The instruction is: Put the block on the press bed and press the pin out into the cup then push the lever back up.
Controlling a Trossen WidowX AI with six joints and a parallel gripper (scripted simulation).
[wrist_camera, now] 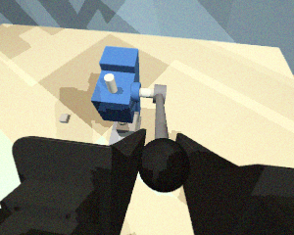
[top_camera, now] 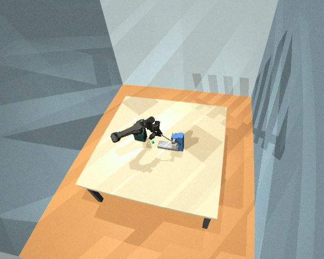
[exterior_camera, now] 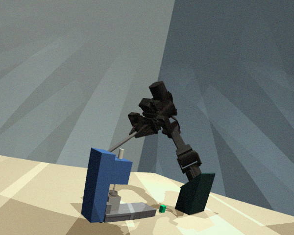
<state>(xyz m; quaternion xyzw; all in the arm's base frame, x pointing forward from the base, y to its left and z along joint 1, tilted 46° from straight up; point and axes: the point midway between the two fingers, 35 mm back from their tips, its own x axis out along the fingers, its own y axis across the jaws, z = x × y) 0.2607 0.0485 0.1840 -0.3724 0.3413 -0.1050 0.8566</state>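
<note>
My gripper tip is 90 mm short of the thin punch rod, 80 mm to the right of it and 120 mm above it. From my gripper tip the other things lie so: small grey piece (90 mm ahead, 280 mm to the left, 260 mm below); small green cube (150 mm behind, 80 mm to the left, 250 mm below); grey lever (40 mm ahead, 10 mm to the left, 30 mm below).
</note>
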